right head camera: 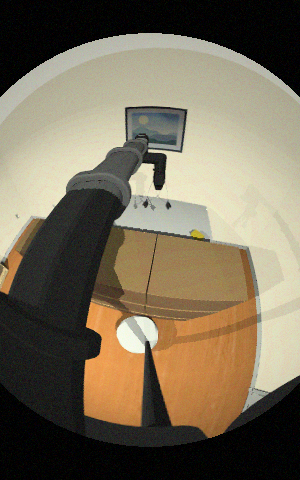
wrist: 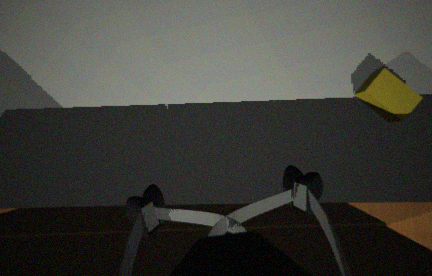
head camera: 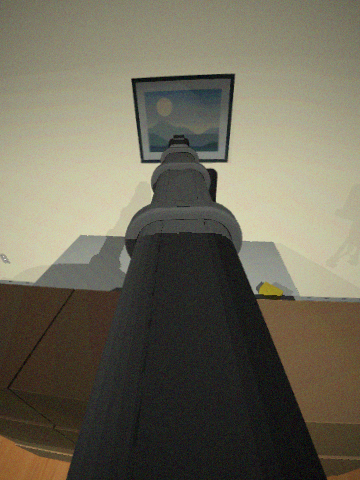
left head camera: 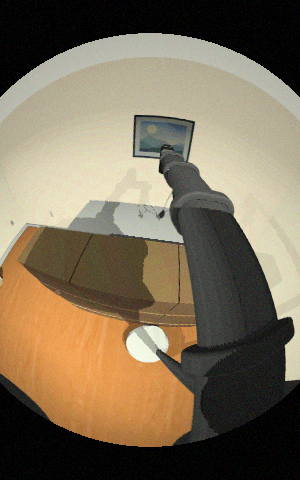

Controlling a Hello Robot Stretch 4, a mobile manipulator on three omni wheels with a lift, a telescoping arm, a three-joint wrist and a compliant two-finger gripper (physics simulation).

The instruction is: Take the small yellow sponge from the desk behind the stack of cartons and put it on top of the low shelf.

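Seen in the pictures: gripper, fingertip midpoint: (right head camera: pixel 156 207) (wrist: pixel 223 191); robot's base, link origin: (right head camera: pixel 138 333) (left head camera: pixel 146 342).
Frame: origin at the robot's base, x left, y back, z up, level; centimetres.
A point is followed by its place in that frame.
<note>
The small yellow sponge (head camera: pixel 270 289) {z 73.8, x -45.4, y -81.1 cm} (right head camera: pixel 198 234) {z 73.8, x -46.7, y -80.4 cm} (wrist: pixel 392 95) {z 73.8, x -45.8, y -81.0 cm} lies on the grey desk (head camera: pixel 272 260) {z 69.3, x -59.0, y -109.9 cm} (right head camera: pixel 185 211) {z 69.3, x -40.6, y -115.4 cm} (wrist: pixel 200 150) {z 69.3, x -4.5, y -74.9 cm}, at its near edge by the right end, behind the cartons (head camera: pixel 320 350) {z 105.3, x -31.8, y -33.0 cm} (left head camera: pixel 110 260) {z 105.3, x 21.4, y -38.9 cm} (right head camera: pixel 200 270) {z 105.3, x -28.6, y -31.9 cm}. My gripper (right head camera: pixel 157 204) {z 104.0, x -8.7, y -72.2 cm} (wrist: pixel 223 191) {z 104.0, x -8.7, y -72.2 cm} is open and empty. It points down, to the left of the sponge in the right head view. In the wrist view the sponge is up and right of both fingertips, well outside them. The arm hides part of the desk in the head view. I cannot make out the low shelf.
A framed picture (head camera: pixel 183 117) {z 149.9, x -3.2, y -141.3 cm} (left head camera: pixel 162 137) {z 147.1, x -3.3, y -141.3 cm} (right head camera: pixel 156 127) {z 147.4, x -5.1, y -141.1 cm} hangs on the wall above the desk. The cartons form a wide row between my base and the desk. A white disc (left head camera: pixel 147 345) {z 18.7, x -0.1, y 2.0 cm} (right head camera: pixel 136 337) {z 18.7, x 0.2, y 3.4 cm} shows on the wooden floor (left head camera: pixel 100 380) {z -2.7, x 48.1, y 55.5 cm} (right head camera: pixel 210 370) {z -2.7, x -86.5, y 53.8 cm} in front of them.
</note>
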